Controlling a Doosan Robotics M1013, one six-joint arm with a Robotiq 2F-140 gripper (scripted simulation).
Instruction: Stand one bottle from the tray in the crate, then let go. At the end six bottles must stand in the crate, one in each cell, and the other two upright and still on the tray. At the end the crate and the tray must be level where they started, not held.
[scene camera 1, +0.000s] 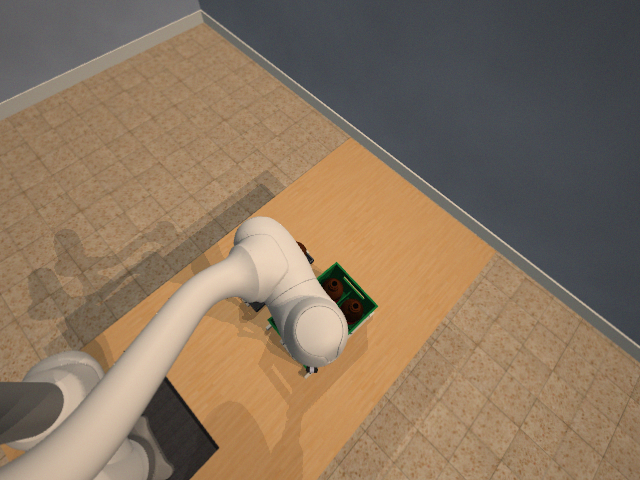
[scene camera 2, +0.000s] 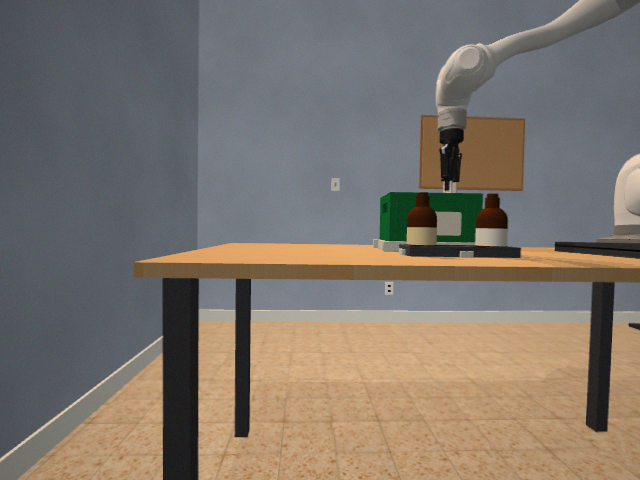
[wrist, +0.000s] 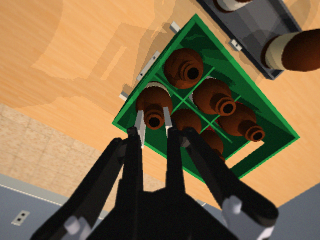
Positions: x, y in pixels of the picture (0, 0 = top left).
Labels:
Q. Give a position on a green crate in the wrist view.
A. At 218, 63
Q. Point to a bottle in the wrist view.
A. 155, 96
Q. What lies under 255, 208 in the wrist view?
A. The gripper.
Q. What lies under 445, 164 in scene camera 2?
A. The gripper.

